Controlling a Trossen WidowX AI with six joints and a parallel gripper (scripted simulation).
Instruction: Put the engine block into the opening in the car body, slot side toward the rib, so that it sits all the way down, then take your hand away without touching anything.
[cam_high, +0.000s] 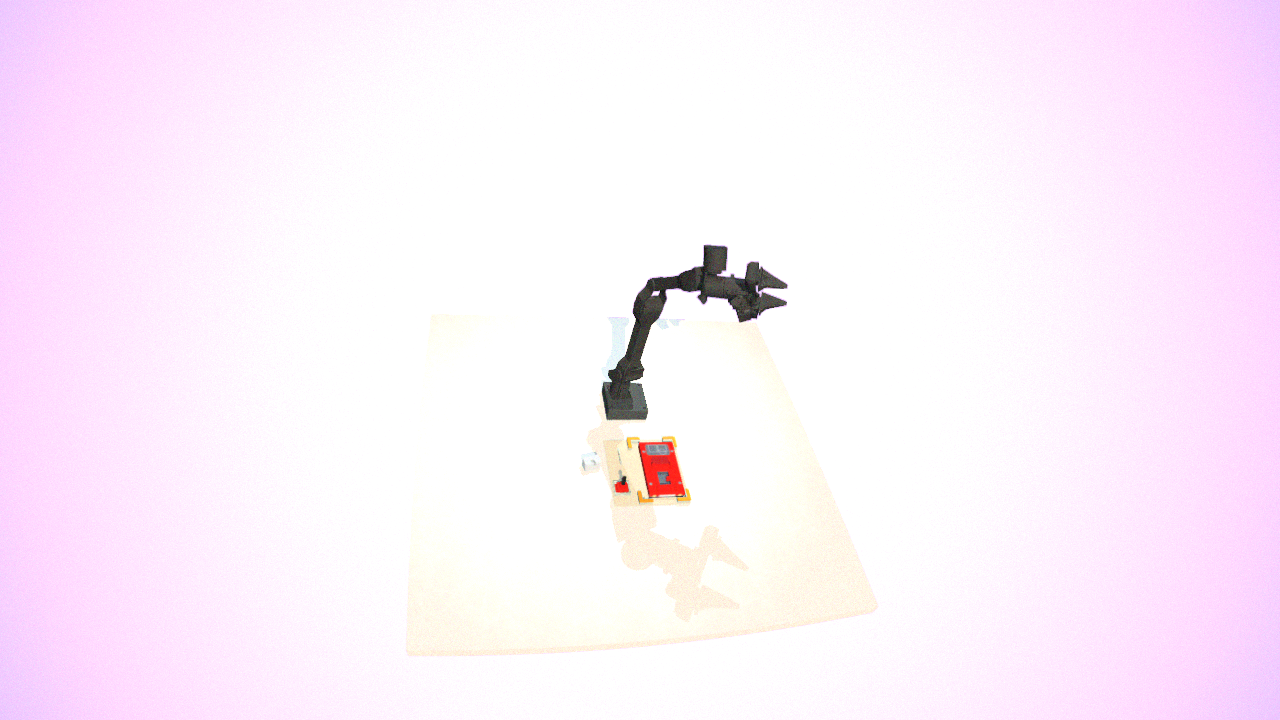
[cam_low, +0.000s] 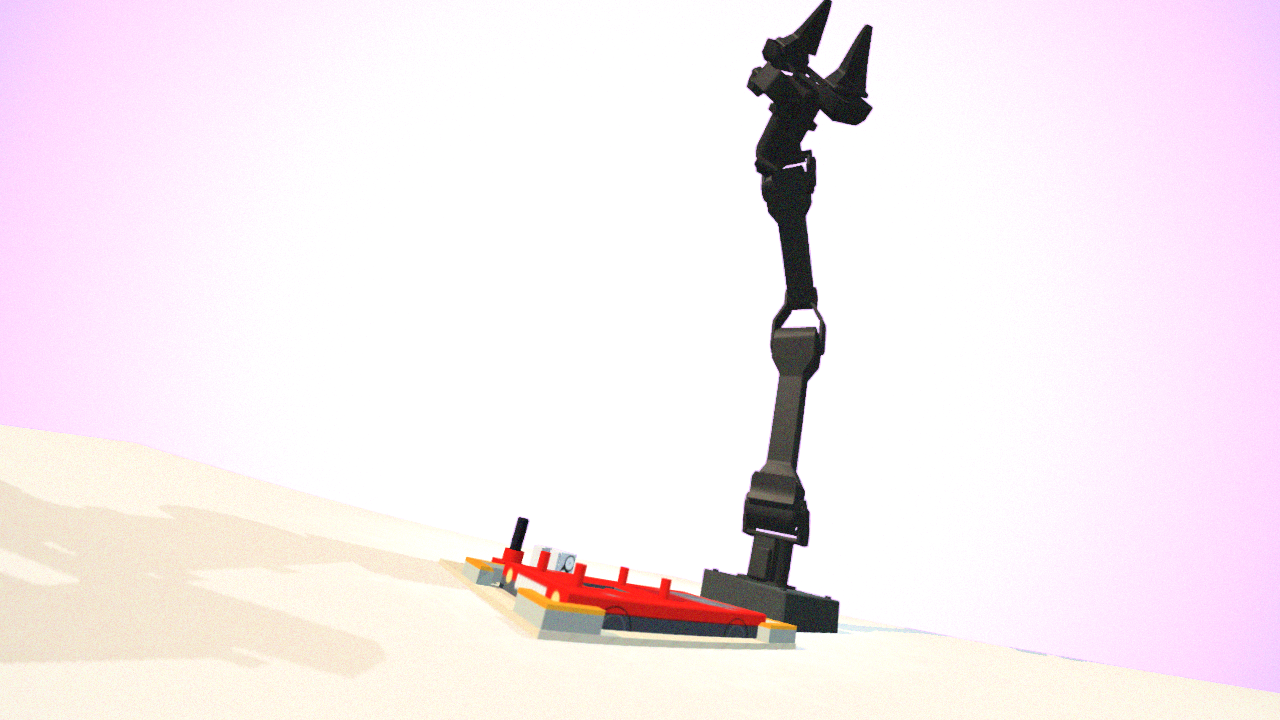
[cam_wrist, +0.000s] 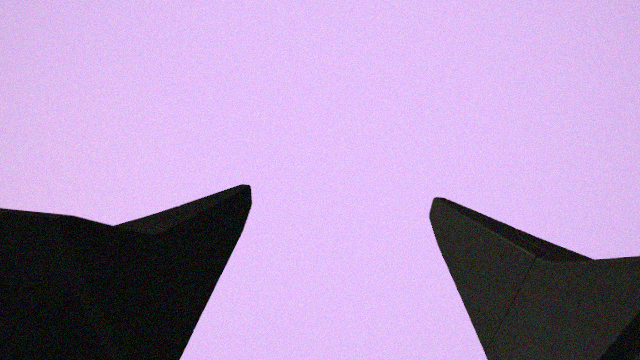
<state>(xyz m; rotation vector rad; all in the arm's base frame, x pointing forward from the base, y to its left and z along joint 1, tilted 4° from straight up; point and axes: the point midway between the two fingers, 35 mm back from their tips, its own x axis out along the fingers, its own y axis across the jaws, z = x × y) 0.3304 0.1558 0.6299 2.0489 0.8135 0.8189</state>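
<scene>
My gripper tip is now 100 mm past the engine block, 390 mm to the left of it and 650 mm above it. The rest, counted from my gripper tip: black peg (330 mm to the right, 640 mm below); beige base plate (30 mm behind, 220 mm to the right, 660 mm below).
</scene>
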